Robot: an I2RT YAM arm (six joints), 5 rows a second.
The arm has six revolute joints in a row. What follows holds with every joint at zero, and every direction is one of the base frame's.
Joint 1 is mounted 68 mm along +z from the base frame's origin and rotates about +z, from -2.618 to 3.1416 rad.
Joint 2 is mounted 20 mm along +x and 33.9 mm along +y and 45.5 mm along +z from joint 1 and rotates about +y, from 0 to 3.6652 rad.
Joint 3 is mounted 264 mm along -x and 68.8 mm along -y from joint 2 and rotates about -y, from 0 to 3.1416 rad.
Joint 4 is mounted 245 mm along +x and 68.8 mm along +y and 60 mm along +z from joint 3 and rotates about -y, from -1.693 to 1.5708 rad.
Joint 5 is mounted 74 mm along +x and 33.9 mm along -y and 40.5 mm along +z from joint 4 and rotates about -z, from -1.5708 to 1.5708 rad.
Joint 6 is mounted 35.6 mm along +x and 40.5 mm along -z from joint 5 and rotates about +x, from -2.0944 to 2.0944 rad.
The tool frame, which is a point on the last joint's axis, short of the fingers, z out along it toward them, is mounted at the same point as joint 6; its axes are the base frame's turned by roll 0, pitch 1.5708 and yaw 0 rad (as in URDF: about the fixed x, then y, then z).
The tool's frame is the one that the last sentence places.
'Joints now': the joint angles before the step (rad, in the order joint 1, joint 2, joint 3, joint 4, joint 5, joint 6). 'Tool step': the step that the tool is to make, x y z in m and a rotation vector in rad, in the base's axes. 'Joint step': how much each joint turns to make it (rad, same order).
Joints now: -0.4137 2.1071 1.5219 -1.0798 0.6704 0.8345
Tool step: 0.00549 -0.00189 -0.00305 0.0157 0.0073 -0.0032
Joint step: 0.0004 0.0305 0.0359 -0.0202 -0.0117 0.0030
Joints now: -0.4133 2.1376 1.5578 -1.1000 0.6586 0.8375
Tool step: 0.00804 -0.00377 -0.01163 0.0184 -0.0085 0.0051
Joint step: -0.0019 0.0450 0.0258 0.0264 -0.0194 -0.0115
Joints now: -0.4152 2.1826 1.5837 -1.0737 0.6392 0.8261
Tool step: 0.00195 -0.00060 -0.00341 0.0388 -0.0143 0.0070
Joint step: -0.0023 0.0088 0.0038 0.0119 -0.0402 -0.0164
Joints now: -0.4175 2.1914 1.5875 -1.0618 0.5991 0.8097
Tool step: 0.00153 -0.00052 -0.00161 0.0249 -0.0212 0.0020
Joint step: -0.0019 0.0023 0.0000 0.0159 -0.0309 -0.0080
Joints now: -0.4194 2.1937 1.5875 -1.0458 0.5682 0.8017
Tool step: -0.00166 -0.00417 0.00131 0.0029 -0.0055 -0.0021
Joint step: -0.0115 -0.0043 -0.0008 0.0065 -0.0042 -0.0115
